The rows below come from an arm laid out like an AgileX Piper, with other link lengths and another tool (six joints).
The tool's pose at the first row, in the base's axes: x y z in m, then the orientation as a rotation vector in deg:
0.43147, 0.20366, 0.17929, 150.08, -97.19, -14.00
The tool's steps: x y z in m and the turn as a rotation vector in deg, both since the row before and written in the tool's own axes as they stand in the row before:
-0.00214, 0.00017, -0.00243, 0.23, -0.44, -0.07
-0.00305, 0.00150, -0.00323, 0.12, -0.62, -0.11
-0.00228, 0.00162, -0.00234, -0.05, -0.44, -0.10
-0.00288, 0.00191, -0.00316, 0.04, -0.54, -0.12
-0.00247, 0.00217, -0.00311, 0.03, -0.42, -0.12
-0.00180, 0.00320, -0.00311, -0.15, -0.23, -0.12
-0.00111, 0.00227, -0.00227, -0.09, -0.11, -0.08
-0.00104, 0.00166, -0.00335, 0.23, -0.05, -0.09
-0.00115, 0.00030, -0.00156, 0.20, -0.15, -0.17
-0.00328, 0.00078, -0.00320, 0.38, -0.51, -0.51
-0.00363, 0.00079, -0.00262, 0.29, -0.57, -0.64
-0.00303, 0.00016, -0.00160, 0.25, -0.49, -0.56
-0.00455, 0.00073, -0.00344, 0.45, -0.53, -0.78
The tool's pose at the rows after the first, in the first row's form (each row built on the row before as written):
0.43079, 0.20535, 0.18197, 150.45, -97.36, -14.42
0.42865, 0.20722, 0.18570, -150.45, 97.22, 15.13
0.42659, 0.20839, 0.18848, -150.31, 96.97, 15.73
0.42416, 0.20988, 0.19219, -150.06, 96.63, 16.37
0.42166, 0.21086, 0.19583, -149.88, 96.33, 16.87
0.41851, 0.21077, 0.19946, -149.94, 96.14, 17.29
0.41636, 0.21054, 0.20208, -150.00, 96.02, 17.51
0.41496, 0.21037, 0.20570, -149.88, 95.82, 17.36
0.41446, 0.21108, 0.20746, -149.78, 95.49, 17.36
0.41289, 0.21328, 0.21124, -149.59, 94.54, 17.64
0.41106, 0.21581, 0.21454, -149.52, 93.42, 18.07
0.40987, 0.21818, 0.21671, -149.46, 92.44, 18.43
0.40776, 0.22130, 0.22105, -149.38, 91.10, 18.65

